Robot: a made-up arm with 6 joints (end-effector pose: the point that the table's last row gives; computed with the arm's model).
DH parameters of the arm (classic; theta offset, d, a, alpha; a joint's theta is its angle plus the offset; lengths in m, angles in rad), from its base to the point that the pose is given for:
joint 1: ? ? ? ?
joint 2: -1.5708 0 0.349 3.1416
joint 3: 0 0 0 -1.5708
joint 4: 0 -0.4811 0 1.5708
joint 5: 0 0.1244 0 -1.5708
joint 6: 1.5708 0 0 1.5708
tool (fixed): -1.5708 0 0 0
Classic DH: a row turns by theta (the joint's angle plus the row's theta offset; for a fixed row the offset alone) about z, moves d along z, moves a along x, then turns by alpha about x.
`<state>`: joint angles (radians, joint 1 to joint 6).
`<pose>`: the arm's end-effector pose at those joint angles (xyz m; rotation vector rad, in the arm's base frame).
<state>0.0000 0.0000 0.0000 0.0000 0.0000 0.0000</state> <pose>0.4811 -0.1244 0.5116 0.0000 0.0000 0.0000</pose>
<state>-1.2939 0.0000 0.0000 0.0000 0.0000 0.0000</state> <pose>0.0119 -0.4968 0.5116 0.0000 0.0000 -1.2939</pose>
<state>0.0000 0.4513 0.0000 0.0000 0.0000 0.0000</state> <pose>0.5851 -0.1244 0.2668 0.0000 0.4513 0.0000</pose>
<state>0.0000 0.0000 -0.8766 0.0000 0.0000 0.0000</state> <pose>0.3078 -0.1244 0.1418 0.0000 0.8766 0.0000</pose>
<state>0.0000 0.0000 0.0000 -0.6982 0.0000 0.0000</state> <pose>0.4811 -0.0953 0.4316 0.6982 0.0000 0.0000</pose>
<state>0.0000 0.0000 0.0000 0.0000 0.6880 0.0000</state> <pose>0.4811 -0.1244 0.5116 0.0000 -0.6880 0.0000</pose>
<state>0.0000 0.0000 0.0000 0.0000 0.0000 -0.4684</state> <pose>0.4811 -0.1244 0.5116 0.4684 0.0000 0.0000</pose>
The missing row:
joint 1: 0 0.1626 0 -1.5708
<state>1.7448 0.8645 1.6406 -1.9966 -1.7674 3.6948</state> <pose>-0.1698 0.6689 0.6453 0.9376 -2.8819 0.3083</pose>
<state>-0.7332 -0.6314 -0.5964 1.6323 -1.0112 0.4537</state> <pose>0.2061 -0.1753 0.5852 -1.4732 1.6792 -1.1164</pose>
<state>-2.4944 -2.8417 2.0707 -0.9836 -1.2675 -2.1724</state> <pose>0.0454 0.1207 -0.6629 -1.0369 0.5794 -0.1165</pose>
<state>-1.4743 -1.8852 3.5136 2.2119 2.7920 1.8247</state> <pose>0.0789 -0.0427 -0.2543 -1.6413 -1.5814 -0.1401</pose>
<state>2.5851 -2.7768 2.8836 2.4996 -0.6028 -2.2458</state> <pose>-0.3156 0.0790 -0.3836 -0.3329 -0.3699 2.2220</pose>
